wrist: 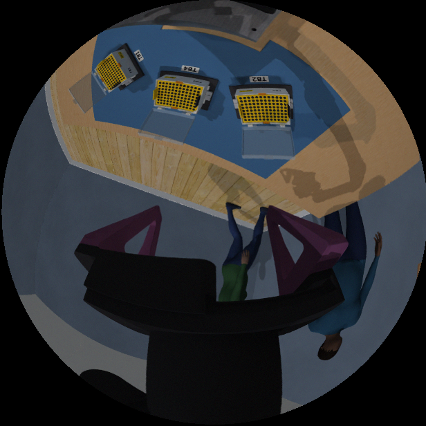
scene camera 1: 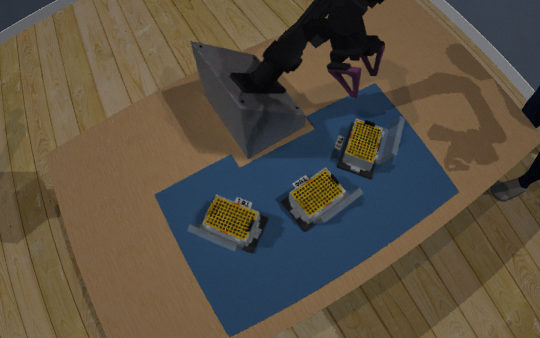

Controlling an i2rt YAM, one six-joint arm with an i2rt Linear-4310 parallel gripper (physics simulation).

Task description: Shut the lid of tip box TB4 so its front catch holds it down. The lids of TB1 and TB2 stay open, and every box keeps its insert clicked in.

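Places are measured from the arm's base along level axes (x left, y back, z up), in millimetres.
Pixels of known places: gripper, between the fingertips: point(scene camera 1: 364, 86); arm's base, origin of its link: point(scene camera 1: 258, 84).
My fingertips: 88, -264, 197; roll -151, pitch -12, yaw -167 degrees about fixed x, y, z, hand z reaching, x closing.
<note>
Ahead of a thing's pixels: the offset from my fingertips to its top centre, as dx, dy, dz. "*": to the spot under its first point. Level surfaces: height alone.
Tip box TB4 @[-142, -45, -269] point(scene camera 1: 317, 194) point(wrist: 179, 95) stands in the middle of the three boxes, its yellow insert seated and its clear lid @[* -150, -127, -201] point(scene camera 1: 341, 206) point(wrist: 167, 125) folded back open. Tip box TB2 @[+62, -14, -269] point(scene camera 1: 364, 142) point(wrist: 263, 107) stands nearest my gripper, its clear lid point(scene camera 1: 395, 141) point(wrist: 268, 142) open. Tip box TB1 @[-355, +39, -269] point(scene camera 1: 231, 218) point(wrist: 113, 71) is farthest away, its clear lid point(scene camera 1: 212, 237) point(wrist: 82, 92) open. Yellow inserts sit in all three; whether they are clicked in is too small to tell. My gripper point(scene camera 1: 364, 85) point(wrist: 213, 211) is open and empty, in the air beyond TB2, apart from every box.
The boxes stand in dark holders on a blue mat @[dz -344] point(scene camera 1: 260, 285) point(wrist: 220, 140) on the wooden table @[dz -347] point(scene camera 1: 110, 240) point(wrist: 385, 145). The grey arm base point(scene camera 1: 235, 110) point(wrist: 235, 22) stands at the mat's edge. Two people point(wrist: 234, 282) point(wrist: 345, 285) show beyond the table in the wrist view.
</note>
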